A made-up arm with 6 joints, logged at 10 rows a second.
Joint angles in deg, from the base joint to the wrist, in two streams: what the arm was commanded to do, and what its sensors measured. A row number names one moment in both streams.
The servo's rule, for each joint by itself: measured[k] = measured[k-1] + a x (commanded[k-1-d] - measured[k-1]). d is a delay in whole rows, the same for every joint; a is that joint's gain. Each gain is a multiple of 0.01, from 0.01 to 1. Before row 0 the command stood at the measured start. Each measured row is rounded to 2 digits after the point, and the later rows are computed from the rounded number. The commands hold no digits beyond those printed.
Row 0, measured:
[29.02, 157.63, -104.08, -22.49, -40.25, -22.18]
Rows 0 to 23, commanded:
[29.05, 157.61, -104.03, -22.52, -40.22, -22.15]
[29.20, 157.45, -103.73, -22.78, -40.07, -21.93]
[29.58, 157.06, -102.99, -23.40, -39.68, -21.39]
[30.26, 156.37, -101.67, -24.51, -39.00, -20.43]
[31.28, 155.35, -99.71, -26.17, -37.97, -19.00]
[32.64, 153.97, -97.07, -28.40, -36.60, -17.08]
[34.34, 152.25, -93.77, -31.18, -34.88, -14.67]
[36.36, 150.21, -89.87, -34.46, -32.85, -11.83]
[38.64, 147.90, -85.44, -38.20, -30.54, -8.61]
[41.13, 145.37, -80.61, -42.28, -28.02, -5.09]
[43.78, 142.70, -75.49, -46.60, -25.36, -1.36]
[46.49, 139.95, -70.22, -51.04, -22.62, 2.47]
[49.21, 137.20, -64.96, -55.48, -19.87, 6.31]
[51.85, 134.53, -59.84, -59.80, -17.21, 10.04]
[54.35, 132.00, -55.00, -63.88, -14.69, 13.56]
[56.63, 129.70, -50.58, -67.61, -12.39, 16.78]
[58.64, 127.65, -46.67, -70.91, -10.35, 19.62]
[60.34, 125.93, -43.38, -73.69, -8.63, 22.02]
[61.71, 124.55, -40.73, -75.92, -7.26, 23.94]
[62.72, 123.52, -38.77, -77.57, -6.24, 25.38]
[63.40, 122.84, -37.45, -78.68, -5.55, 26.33]
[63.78, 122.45, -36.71, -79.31, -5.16, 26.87]
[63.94, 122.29, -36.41, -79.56, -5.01, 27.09]
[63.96, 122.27, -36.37, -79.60, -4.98, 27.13]
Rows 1 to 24, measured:
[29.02, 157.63, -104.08, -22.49, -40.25, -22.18]
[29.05, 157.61, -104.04, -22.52, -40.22, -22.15]
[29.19, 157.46, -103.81, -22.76, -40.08, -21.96]
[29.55, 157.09, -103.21, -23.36, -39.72, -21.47]
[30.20, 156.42, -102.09, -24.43, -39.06, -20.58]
[31.19, 155.42, -100.35, -26.05, -38.07, -19.22]
[32.52, 154.07, -97.96, -28.24, -36.73, -17.38]
[34.19, 152.38, -94.90, -30.97, -35.05, -15.05]
[36.19, 150.36, -91.23, -34.22, -33.05, -12.28]
[38.44, 148.07, -87.00, -37.92, -30.77, -9.12]
[40.91, 145.56, -82.34, -41.97, -28.27, -5.65]
[43.55, 142.90, -77.34, -46.28, -25.62, -1.96]
[46.25, 140.16, -72.14, -50.71, -22.89, 1.85]
[48.97, 137.41, -66.90, -55.15, -20.14, 5.69]
[51.62, 134.73, -61.75, -59.47, -17.47, 9.43]
[54.13, 132.19, -56.82, -63.57, -14.94, 12.98]
[56.43, 129.87, -52.26, -67.33, -12.62, 16.25]
[58.46, 127.81, -48.18, -70.66, -10.55, 19.15]
[60.19, 126.06, -44.68, -73.48, -8.80, 21.62]
[61.59, 124.66, -41.80, -75.75, -7.40, 23.62]
[62.63, 123.60, -39.59, -77.44, -6.34, 25.13]
[63.34, 122.89, -38.03, -78.59, -5.62, 26.16]
[63.74, 122.48, -37.07, -79.26, -5.20, 26.77]
[63.92, 122.30, -36.59, -79.54, -5.03, 27.05]
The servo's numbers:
d 1
a 0.92 0.93 0.73 0.93 0.91 0.86

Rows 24 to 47, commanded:
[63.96, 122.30, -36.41, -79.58, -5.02, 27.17]
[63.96, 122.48, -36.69, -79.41, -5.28, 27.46]
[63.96, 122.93, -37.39, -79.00, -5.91, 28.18]
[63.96, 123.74, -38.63, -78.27, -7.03, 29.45]
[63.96, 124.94, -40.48, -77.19, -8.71, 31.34]
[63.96, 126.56, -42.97, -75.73, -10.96, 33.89]
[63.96, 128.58, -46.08, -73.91, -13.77, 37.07]
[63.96, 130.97, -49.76, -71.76, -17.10, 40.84]
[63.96, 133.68, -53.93, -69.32, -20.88, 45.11]
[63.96, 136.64, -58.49, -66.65, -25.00, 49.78]
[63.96, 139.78, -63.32, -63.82, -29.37, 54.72]
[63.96, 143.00, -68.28, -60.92, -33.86, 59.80]
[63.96, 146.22, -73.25, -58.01, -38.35, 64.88]
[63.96, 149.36, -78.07, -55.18, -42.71, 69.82]
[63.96, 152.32, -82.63, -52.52, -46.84, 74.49]
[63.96, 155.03, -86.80, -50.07, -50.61, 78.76]
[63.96, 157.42, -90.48, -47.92, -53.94, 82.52]
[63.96, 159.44, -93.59, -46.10, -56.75, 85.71]
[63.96, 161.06, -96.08, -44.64, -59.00, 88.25]
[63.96, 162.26, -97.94, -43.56, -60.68, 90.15]
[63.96, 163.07, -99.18, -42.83, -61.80, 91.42]
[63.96, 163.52, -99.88, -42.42, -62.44, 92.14]
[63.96, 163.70, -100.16, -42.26, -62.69, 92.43]
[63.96, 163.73, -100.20, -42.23, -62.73, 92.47]
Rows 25 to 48, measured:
[63.96, 122.27, -36.43, -79.60, -4.98, 27.12]
[63.96, 122.30, -36.42, -79.58, -5.02, 27.16]
[63.96, 122.47, -36.62, -79.42, -5.26, 27.42]
[63.96, 122.90, -37.18, -79.03, -5.85, 28.07]
[63.96, 123.68, -38.24, -78.32, -6.92, 29.26]
[63.96, 124.85, -39.88, -77.27, -8.55, 31.05]
[63.96, 126.44, -42.14, -75.84, -10.74, 33.49]
[63.96, 128.43, -45.02, -74.05, -13.50, 36.57]
[63.96, 130.79, -48.48, -71.92, -16.78, 40.24]
[63.96, 133.48, -52.46, -69.50, -20.51, 44.43]
[63.96, 136.42, -56.86, -66.85, -24.60, 49.03]
[63.96, 139.54, -61.58, -64.03, -28.94, 53.92]
[63.96, 142.76, -66.47, -61.14, -33.42, 58.98]
[63.96, 145.98, -71.42, -58.23, -37.91, 64.05]
[63.96, 149.12, -76.27, -55.39, -42.28, 69.01]
[63.96, 152.10, -80.91, -52.72, -46.43, 73.72]
[63.96, 154.82, -85.21, -50.26, -50.23, 78.05]
[63.96, 157.24, -89.06, -48.08, -53.61, 81.89]
[63.96, 159.29, -92.37, -46.24, -56.47, 85.18]
[63.96, 160.94, -95.08, -44.75, -58.77, 87.82]
[63.96, 162.17, -97.17, -43.64, -60.51, 89.82]
[63.96, 163.01, -98.64, -42.89, -61.68, 91.20]
[63.96, 163.48, -99.55, -42.45, -62.37, 92.01]
[63.96, 163.68, -100.00, -42.27, -62.66, 92.37]

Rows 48 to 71, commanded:
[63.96, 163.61, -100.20, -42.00, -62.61, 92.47]
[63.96, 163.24, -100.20, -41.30, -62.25, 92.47]
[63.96, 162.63, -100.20, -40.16, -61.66, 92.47]
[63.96, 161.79, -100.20, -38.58, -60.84, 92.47]
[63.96, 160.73, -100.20, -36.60, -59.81, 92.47]
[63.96, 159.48, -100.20, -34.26, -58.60, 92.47]
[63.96, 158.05, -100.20, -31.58, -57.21, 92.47]
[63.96, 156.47, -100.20, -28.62, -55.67, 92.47]
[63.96, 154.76, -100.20, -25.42, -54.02, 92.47]
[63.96, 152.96, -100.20, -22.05, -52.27, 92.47]
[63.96, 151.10, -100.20, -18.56, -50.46, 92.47]
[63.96, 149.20, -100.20, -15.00, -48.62, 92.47]
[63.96, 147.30, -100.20, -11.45, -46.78, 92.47]
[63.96, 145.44, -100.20, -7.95, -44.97, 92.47]
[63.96, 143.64, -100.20, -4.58, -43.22, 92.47]
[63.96, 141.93, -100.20, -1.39, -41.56, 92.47]
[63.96, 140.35, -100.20, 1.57, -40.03, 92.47]
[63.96, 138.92, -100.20, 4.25, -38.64, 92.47]
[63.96, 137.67, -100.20, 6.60, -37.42, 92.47]
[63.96, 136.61, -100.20, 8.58, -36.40, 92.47]
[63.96, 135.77, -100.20, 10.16, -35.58, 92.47]
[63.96, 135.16, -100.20, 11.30, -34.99, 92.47]
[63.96, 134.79, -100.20, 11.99, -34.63, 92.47]
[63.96, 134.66, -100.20, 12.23, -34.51, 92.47]
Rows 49 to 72, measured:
[63.96, 163.73, -100.15, -42.23, -62.72, 92.46]
[63.96, 163.62, -100.19, -42.02, -62.62, 92.47]
[63.96, 163.27, -100.20, -41.35, -62.28, 92.47]
[63.96, 162.67, -100.20, -40.24, -61.72, 92.47]
[63.96, 161.85, -100.20, -38.70, -60.92, 92.47]
[63.96, 160.81, -100.20, -36.75, -59.91, 92.47]
[63.96, 159.57, -100.20, -34.43, -58.72, 92.47]
[63.96, 158.16, -100.20, -31.78, -57.35, 92.47]
[63.96, 156.59, -100.20, -28.84, -55.82, 92.47]
[63.96, 154.89, -100.20, -25.66, -54.18, 92.47]
[63.96, 153.10, -100.20, -22.30, -52.44, 92.47]
[63.96, 151.24, -100.20, -18.82, -50.64, 92.47]
[63.96, 149.34, -100.20, -15.27, -48.80, 92.47]
[63.96, 147.44, -100.20, -11.72, -46.96, 92.47]
[63.96, 145.58, -100.20, -8.21, -45.15, 92.47]
[63.96, 143.78, -100.20, -4.83, -43.39, 92.47]
[63.96, 142.06, -100.20, -1.63, -41.72, 92.47]
[63.96, 140.47, -100.20, 1.35, -40.18, 92.47]
[63.96, 139.03, -100.20, 4.05, -38.78, 92.47]
[63.96, 137.77, -100.20, 6.42, -37.54, 92.47]
[63.96, 136.69, -100.20, 8.43, -36.50, 92.47]
[63.96, 135.83, -100.20, 10.04, -35.66, 92.47]
[63.96, 135.21, -100.20, 11.21, -35.05, 92.47]
[63.96, 134.82, -100.20, 11.94, -34.67, 92.47]

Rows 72 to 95, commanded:
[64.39, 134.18, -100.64, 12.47, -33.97, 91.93]
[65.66, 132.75, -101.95, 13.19, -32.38, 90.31]
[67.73, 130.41, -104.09, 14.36, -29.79, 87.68]
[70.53, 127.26, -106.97, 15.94, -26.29, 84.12]
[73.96, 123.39, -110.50, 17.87, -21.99, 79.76]
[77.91, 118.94, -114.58, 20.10, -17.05, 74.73]
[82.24, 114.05, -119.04, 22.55, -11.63, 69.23]
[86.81, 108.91, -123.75, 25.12, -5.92, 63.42]
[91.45, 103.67, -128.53, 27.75, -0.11, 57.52]
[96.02, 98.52, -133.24, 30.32, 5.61, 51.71]
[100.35, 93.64, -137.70, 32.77, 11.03, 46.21]
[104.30, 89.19, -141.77, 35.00, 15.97, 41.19]
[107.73, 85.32, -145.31, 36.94, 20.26, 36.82]
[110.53, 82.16, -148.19, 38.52, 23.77, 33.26]
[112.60, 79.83, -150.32, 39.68, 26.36, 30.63]
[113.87, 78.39, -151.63, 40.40, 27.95, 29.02]
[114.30, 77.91, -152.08, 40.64, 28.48, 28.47]
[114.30, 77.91, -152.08, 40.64, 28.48, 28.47]
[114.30, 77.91, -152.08, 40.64, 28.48, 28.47]
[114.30, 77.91, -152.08, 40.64, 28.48, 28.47]
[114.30, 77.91, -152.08, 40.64, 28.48, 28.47]
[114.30, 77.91, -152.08, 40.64, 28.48, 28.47]
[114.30, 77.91, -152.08, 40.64, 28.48, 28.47]
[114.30, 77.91, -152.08, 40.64, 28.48, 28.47]
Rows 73 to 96, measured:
[63.96, 134.67, -100.20, 12.21, -34.52, 92.47]
[64.36, 134.21, -100.52, 12.45, -34.02, 92.01]
[65.56, 132.85, -101.56, 13.14, -32.53, 90.55]
[67.56, 130.58, -103.41, 14.27, -30.04, 88.08]
[70.29, 127.49, -106.01, 15.82, -26.63, 84.67]
[73.67, 123.68, -109.29, 17.73, -22.41, 80.45]
[77.57, 119.27, -113.15, 19.93, -17.53, 75.53]
[81.87, 114.42, -117.45, 22.37, -12.16, 70.11]
[86.41, 109.30, -122.05, 24.93, -6.48, 64.36]
[91.05, 104.06, -126.78, 27.55, -0.68, 58.48]
[95.62, 98.91, -131.50, 30.13, 5.04, 52.66]
[99.97, 94.01, -136.03, 32.59, 10.49, 47.11]
[103.95, 89.53, -140.22, 34.83, 15.48, 42.02]
[107.43, 85.61, -143.94, 36.79, 19.83, 37.55]
[110.28, 82.40, -147.04, 38.40, 23.42, 33.86]
[112.41, 80.01, -149.43, 39.59, 26.10, 31.08]
[113.75, 78.50, -151.04, 40.34, 27.78, 29.31]
[114.26, 77.95, -151.80, 40.62, 28.42, 28.59]
[114.30, 77.91, -152.00, 40.64, 28.47, 28.49]
[114.30, 77.91, -152.06, 40.64, 28.48, 28.47]
[114.30, 77.91, -152.07, 40.64, 28.48, 28.47]
[114.30, 77.91, -152.08, 40.64, 28.48, 28.47]
[114.30, 77.91, -152.08, 40.64, 28.48, 28.47]
[114.30, 77.91, -152.08, 40.64, 28.48, 28.47]

